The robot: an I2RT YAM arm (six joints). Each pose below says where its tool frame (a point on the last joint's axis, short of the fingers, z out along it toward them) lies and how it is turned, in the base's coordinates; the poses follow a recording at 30 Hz.
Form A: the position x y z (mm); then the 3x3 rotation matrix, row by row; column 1 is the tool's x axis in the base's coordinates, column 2 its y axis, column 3 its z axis. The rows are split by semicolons.
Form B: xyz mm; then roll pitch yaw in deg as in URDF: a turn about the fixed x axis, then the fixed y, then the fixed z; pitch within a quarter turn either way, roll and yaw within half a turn. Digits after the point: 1 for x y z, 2 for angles.
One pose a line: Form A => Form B
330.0 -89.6 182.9; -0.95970 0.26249 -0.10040; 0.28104 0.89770 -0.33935; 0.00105 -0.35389 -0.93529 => 330.0 -89.6 182.9 -159.27 -0.06 163.68
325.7 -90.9 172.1; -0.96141 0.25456 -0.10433; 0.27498 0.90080 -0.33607; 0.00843 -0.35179 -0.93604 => 325.7 -90.9 172.1 -159.40 -0.48 164.04
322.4 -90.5 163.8; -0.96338 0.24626 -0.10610; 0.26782 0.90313 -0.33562; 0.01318 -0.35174 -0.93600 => 322.4 -90.5 163.8 -159.40 -0.75 164.46
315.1 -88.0 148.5; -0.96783 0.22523 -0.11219; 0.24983 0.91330 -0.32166; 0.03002 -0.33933 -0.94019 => 315.1 -88.0 148.5 -160.15 -1.72 165.53
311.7 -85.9 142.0; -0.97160 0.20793 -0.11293; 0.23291 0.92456 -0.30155; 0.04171 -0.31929 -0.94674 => 311.7 -85.9 142.0 -161.36 -2.39 166.52
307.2 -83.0 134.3; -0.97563 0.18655 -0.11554; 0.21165 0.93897 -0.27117; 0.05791 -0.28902 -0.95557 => 307.2 -83.0 134.3 -163.17 -3.32 167.76
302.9 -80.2 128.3; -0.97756 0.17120 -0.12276; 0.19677 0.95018 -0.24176; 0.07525 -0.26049 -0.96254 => 302.9 -80.2 128.3 -164.86 -4.32 168.62
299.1 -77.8 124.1; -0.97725 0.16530 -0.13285; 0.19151 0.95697 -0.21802; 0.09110 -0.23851 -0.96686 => 299.1 -77.8 124.1 -166.14 -5.23 168.91
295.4 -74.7 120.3; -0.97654 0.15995 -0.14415; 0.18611 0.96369 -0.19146; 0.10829 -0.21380 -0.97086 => 295.4 -74.7 120.3 -167.58 -6.22 169.21
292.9 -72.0 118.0; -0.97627 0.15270 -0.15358; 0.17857 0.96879 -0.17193; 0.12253 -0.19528 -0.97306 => 292.9 -72.0 118.0 -168.65 -7.04 169.63
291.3 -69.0 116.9; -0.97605 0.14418 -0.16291; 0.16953 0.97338 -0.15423; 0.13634 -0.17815 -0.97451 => 291.3 -69.0 116.9 -169.64 -7.84 170.15
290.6 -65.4 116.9; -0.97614 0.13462 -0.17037; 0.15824 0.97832 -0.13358; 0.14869 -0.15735 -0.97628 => 290.6 -65.4 116.9 -170.84 -8.55 170.79
